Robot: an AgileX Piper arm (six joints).
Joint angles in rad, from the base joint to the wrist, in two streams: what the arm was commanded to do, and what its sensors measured. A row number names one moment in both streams.
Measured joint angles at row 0:
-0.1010 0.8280 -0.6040 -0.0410 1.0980 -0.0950
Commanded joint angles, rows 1 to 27:
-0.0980 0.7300 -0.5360 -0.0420 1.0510 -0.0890
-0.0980 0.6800 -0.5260 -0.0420 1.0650 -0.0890
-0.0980 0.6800 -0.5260 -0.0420 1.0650 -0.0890
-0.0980 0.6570 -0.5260 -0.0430 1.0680 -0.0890
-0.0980 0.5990 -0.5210 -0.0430 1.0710 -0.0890
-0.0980 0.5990 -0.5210 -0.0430 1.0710 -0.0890
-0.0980 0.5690 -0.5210 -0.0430 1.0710 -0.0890
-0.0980 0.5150 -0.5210 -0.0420 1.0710 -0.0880
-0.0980 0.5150 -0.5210 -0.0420 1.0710 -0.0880
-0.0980 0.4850 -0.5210 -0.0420 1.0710 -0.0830
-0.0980 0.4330 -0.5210 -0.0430 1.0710 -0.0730
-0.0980 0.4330 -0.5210 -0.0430 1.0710 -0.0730
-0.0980 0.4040 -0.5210 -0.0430 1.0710 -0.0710
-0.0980 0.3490 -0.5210 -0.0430 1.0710 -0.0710
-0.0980 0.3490 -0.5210 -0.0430 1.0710 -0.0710
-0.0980 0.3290 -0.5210 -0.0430 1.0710 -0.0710
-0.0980 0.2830 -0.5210 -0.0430 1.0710 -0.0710
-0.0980 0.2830 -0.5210 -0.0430 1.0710 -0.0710
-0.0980 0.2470 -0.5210 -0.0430 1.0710 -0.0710
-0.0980 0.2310 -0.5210 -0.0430 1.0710 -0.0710
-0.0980 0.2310 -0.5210 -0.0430 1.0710 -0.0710
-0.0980 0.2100 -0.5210 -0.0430 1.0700 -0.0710
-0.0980 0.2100 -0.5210 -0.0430 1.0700 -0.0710
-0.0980 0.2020 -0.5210 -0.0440 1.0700 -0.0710
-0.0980 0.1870 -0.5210 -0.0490 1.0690 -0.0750
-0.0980 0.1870 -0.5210 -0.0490 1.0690 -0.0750
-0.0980 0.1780 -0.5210 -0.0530 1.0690 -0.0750
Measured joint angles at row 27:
-0.1000 0.2040 -0.5230 -0.0410 1.0760 -0.0760
